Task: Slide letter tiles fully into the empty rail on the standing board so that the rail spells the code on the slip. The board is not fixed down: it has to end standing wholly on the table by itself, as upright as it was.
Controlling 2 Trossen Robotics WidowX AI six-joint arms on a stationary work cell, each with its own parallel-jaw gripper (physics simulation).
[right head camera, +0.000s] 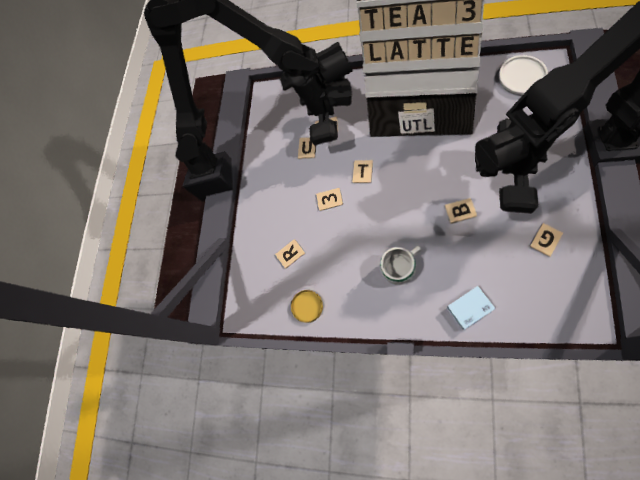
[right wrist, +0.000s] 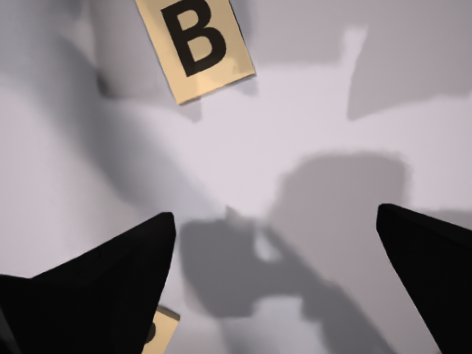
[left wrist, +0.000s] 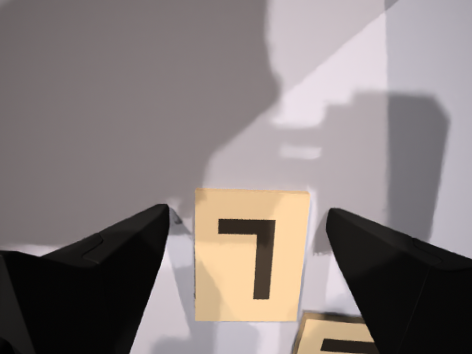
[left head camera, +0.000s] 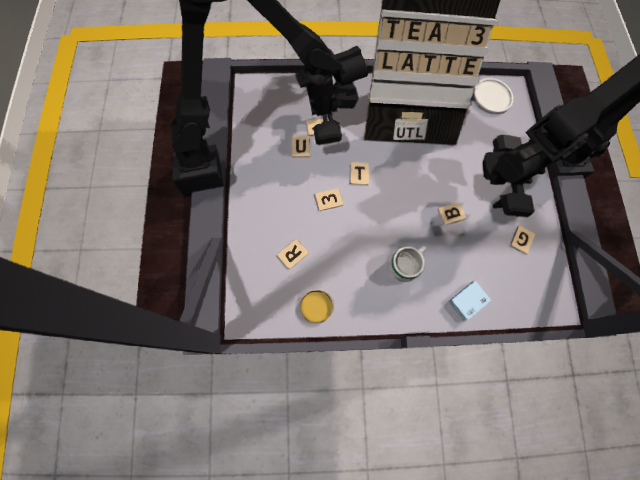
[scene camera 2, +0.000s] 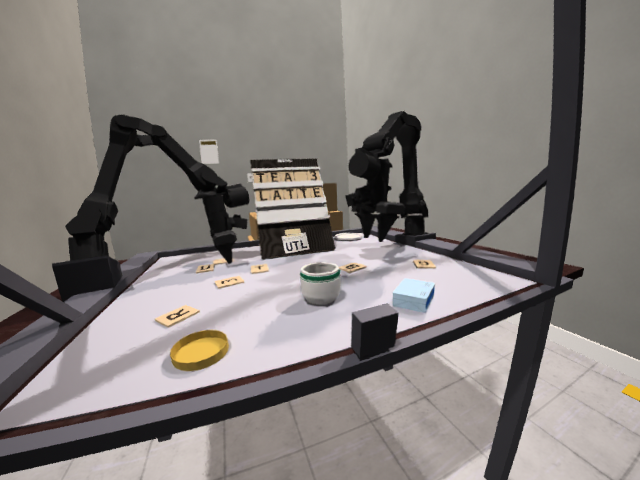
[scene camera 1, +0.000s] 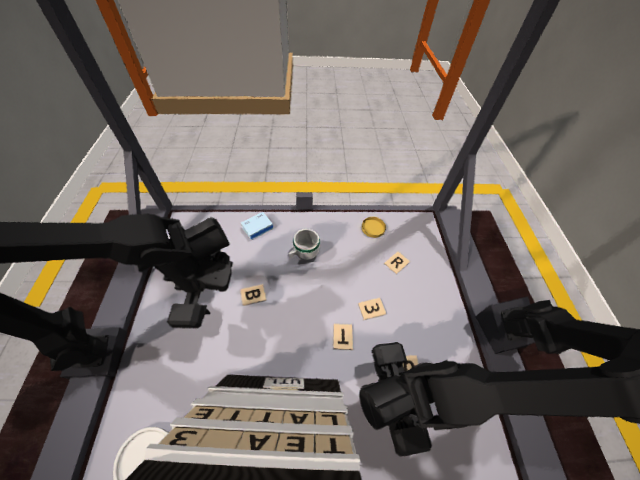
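Where they show: left gripper, fingertip midpoint: [right head camera: 333, 125] [left wrist: 249, 216] [left head camera: 325, 126] [scene camera 2: 229, 260]; right gripper, fingertip midpoint: [right head camera: 502, 185] [right wrist: 275, 219] [left head camera: 491, 192] [scene camera 2: 372, 239] [scene camera 1: 212, 297]; left arm's base at its link origin: [right head camera: 204, 168] [left head camera: 194, 161] [scene camera 1: 516, 323]; right arm's base at its link origin: [right head camera: 618, 137] [left head camera: 571, 155] [scene camera 2: 415, 234] [scene camera 1: 90, 351].
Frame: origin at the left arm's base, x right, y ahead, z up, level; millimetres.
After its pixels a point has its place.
Note:
The board [left head camera: 413, 124] @(x -9, y 533, z -22 mm) [right head camera: 382, 116] @(x -31, y 452, z -21 mm) stands tilted back at the table's rear; its slip [left head camera: 410, 130] @(x -2, y 527, z -37 mm) [scene camera 2: 295, 242] @(x -4, y 527, z -34 mm) reads UTL. Its lowest rail [left head camera: 421, 94] @(x -43, y 544, z 50 mm) [right head camera: 421, 83] @(x -41, y 548, z 49 mm) is empty. The L tile [left wrist: 250, 255] @(x -77, y 312, z -68 mm) lies flat between the open fingers of my left gripper [left wrist: 249, 216] @(x -76, y 327, z -73 mm), untouched, a small gap on each side. The U tile [left head camera: 300, 146] @(x -28, y 252, z -68 mm) [right head camera: 306, 148] @(x -25, y 251, z -68 mm) lies beside it, its edge also in the left wrist view. The T tile [left head camera: 359, 173] @(x 74, y 379, z -68 mm) [right head camera: 362, 171] @(x 75, y 379, z -68 mm) [scene camera 1: 342, 336] @(x 74, y 381, z -68 mm) lies in front of the board. My right gripper [right wrist: 275, 219] @(x 206, y 662, z -14 mm) is open and empty above the table, near the B tile [right wrist: 197, 42] @(x 221, y 580, z -68 mm).
Other loose tiles are the 3 [left head camera: 329, 199] @(x 128, y 291, z -68 mm), R [left head camera: 292, 253] @(x 241, y 178, z -68 mm) and G [left head camera: 523, 239] @(x 322, y 731, z -69 mm). A mug [left head camera: 407, 262] @(x 317, y 432, z -66 mm), a light-blue box [left head camera: 469, 300] @(x 434, y 540, z -48 mm) and a yellow dish [left head camera: 316, 306] @(x 370, y 206, z -73 mm) stand toward the front. A white plate [left head camera: 493, 95] @(x -86, y 804, z -65 mm) lies right of the board. Upper rails hold TEA 3 and LATTE.

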